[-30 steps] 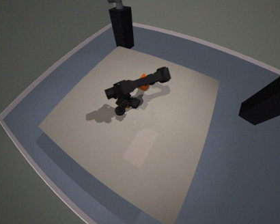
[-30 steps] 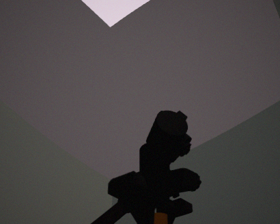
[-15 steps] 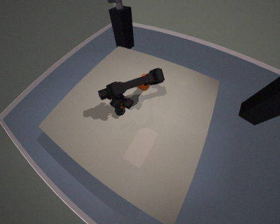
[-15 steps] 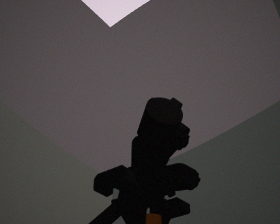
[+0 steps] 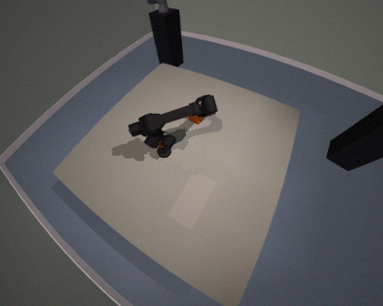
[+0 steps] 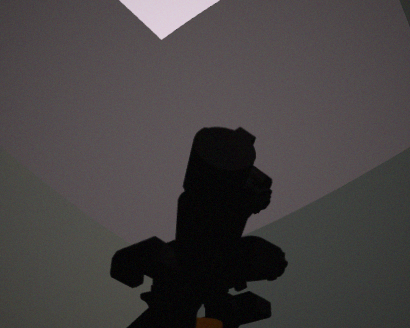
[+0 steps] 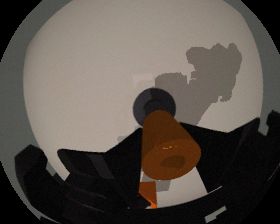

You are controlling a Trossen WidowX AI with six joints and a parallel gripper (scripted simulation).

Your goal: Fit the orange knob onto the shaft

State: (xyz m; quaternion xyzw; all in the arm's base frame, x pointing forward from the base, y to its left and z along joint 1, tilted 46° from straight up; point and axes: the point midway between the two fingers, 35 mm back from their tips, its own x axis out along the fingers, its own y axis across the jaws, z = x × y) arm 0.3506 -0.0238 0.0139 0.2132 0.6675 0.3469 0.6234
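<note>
Right now my gripper tip is 6 cm above the dark round part. From my gripper tip the other things lie so: orange knob (2 cm above).
</note>
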